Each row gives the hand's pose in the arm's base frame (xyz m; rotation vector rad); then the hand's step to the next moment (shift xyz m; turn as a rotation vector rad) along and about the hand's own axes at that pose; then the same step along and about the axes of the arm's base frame.
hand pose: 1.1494 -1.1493 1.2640 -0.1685 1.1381 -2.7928
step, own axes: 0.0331 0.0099 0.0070 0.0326 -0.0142 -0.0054
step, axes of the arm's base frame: -0.0309 -0.0169 -0.0001 -0.0340 0.0088 0.0080
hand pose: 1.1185 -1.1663 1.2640 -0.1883 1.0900 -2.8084
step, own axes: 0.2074 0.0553 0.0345 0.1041 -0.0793 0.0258
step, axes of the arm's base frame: -0.1949 -0.0964 0.0026 -0.1039 0.0244 0.0800
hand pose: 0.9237 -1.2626 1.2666 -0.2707 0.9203 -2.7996
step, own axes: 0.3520 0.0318 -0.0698 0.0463 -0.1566 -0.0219
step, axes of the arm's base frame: -0.3526 -0.0658 -0.0338 -0.0678 0.1258 0.0820
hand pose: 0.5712 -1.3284 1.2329 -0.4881 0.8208 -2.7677
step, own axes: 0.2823 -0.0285 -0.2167 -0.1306 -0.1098 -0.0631
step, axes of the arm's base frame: -0.3439 0.0466 -0.0840 0.0852 0.1593 -0.0213
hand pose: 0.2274 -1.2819 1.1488 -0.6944 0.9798 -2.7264
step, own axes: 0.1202 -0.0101 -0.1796 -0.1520 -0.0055 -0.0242
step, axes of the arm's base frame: -0.1913 0.0723 -0.0706 0.1221 0.0634 -0.0692
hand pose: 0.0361 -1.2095 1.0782 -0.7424 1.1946 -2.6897
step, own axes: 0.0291 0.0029 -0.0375 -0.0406 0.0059 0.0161
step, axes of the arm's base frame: -0.0435 0.0148 -0.0122 0.0426 -0.0032 -0.0109
